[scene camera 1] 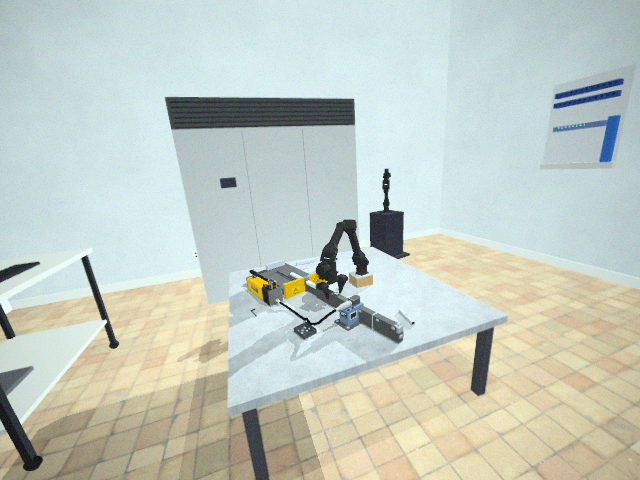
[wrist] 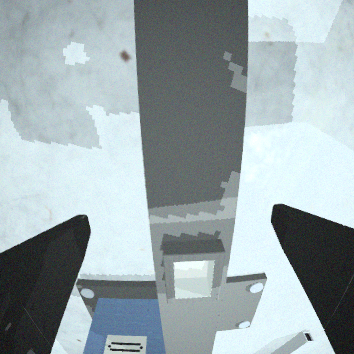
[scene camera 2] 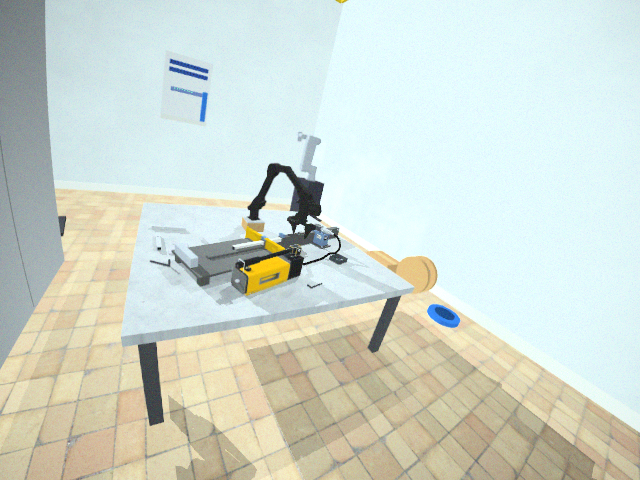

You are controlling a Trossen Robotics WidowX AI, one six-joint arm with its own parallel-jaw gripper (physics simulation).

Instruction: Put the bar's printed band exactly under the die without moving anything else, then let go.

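Places are measured from the arm's base along level axes (x ahead, y left, z up), in centimetres.
Pixels of known places: gripper, between the fingertips: (scene camera 1: 334,296) (wrist: 180,219) (scene camera 2: 299,236); arm's base, origin of its link: (scene camera 1: 362,273) (scene camera 2: 253,218).
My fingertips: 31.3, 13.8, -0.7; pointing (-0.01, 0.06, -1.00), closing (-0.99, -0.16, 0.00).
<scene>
Ahead of a thing's pixels: the offset from my fingertips to its top centre, as dx, dy, dz. "pt": to the spot under its first point.
My gripper (scene camera 1: 334,293) (scene camera 2: 299,233) (wrist: 180,219) is open and empty, fingers pointing down on either side of a long dark rail (scene camera 1: 385,323) (wrist: 192,110), short of the blue unit @(pt +5.8, +19.6, +0.0) (scene camera 1: 346,315) (scene camera 2: 320,238) (wrist: 125,317). A pale bar @(pt +4.7, -34.6, +0.6) (scene camera 1: 299,277) (scene camera 2: 245,245) lies along the line of the rail, through the yellow upright plate @(pt +12.7, -25.6, -1.3) (scene camera 1: 294,288). Small blue parts show close to it; I cannot tell whether one is the printed band. In the wrist view a grey frame @(pt -0.4, +0.0, +1.8) (wrist: 193,246) with a bright square opening sits over the rail at the blue unit. The die cannot be made out clearly.
A yellow-and-dark machine @(pt +32.7, -38.5, +0.5) (scene camera 1: 256,287) (scene camera 2: 267,275) stands beside the grey bed. A black cable runs towards the blue unit, past a small dark box @(pt +24.0, +10.5, -6.0) (scene camera 1: 305,330) (scene camera 2: 338,258). A pale piece @(-22.2, +31.4, -4.1) (scene camera 1: 403,316) lies beyond the rail. Thin dark pieces @(+39.5, -20.9, -5.5) (scene camera 1: 253,312) (scene camera 2: 314,285) lie on the table.
</scene>
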